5 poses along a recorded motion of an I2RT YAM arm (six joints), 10 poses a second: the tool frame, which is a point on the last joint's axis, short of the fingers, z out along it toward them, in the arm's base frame.
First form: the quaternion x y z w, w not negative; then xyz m.
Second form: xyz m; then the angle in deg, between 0 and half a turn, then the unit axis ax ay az. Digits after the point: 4 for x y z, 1 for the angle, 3 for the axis.
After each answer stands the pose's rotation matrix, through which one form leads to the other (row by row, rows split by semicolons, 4 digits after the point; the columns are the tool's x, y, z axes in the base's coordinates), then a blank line. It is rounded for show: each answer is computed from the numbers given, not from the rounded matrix.
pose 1, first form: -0.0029 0.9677 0.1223 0.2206 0.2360 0.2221 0.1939
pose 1, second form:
0.2360 0.2221 0.1939 154.5 -0.003 0.992 0.125
-0.9027 -0.0596 0.4262; 0.0483 0.9701 0.2380; -0.4276 0.2354 -0.8728

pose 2, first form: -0.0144 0.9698 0.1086 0.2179 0.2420 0.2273 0.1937
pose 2, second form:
0.2420 0.2273 0.1937 154.8 -0.015 0.994 0.111
-0.9046 -0.0753 0.4195; 0.0194 0.9760 0.2169; -0.4258 0.2044 -0.8815

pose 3, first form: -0.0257 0.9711 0.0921 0.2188 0.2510 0.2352 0.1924
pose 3, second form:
0.2510 0.2352 0.1924 154.7 -0.026 0.995 0.094
-0.9029 -0.0902 0.4202; -0.0096 0.9817 0.1901; -0.4297 0.1676 -0.8873

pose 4, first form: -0.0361 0.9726 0.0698 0.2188 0.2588 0.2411 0.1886
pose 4, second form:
0.2588 0.2411 0.1886 154.7 -0.037 0.997 0.072
-0.9016 -0.1008 0.4206; -0.0397 0.9876 0.1516; -0.4306 0.1200 -0.8945

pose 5, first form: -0.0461 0.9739 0.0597 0.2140 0.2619 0.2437 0.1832
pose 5, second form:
0.2619 0.2437 0.1832 155.3 -0.047 0.997 0.061
-0.9042 -0.1153 0.4113; -0.0642 0.9886 0.1360; -0.4223 0.0966 -0.9013

